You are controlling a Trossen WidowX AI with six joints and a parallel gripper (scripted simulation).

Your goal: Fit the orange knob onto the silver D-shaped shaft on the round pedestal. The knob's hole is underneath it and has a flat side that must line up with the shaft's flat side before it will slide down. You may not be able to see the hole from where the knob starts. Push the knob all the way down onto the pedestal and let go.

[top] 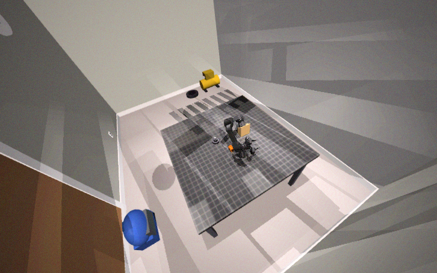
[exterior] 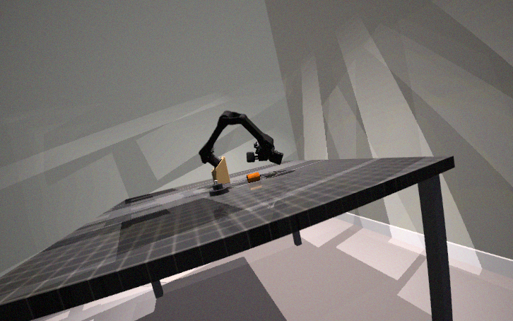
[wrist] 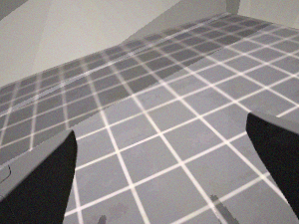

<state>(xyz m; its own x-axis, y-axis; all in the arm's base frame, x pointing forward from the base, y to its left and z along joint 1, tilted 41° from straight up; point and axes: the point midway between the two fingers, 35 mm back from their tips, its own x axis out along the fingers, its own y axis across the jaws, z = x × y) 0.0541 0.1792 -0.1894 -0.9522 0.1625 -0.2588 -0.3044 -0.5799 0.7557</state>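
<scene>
The orange knob is 22 cm ahead of my gripper tip, 14 cm to the right of it and 7 cm below it. Round my gripper tip: round pedestal: 29 cm ahead, 36 cm to the right, 6 cm below.
</scene>
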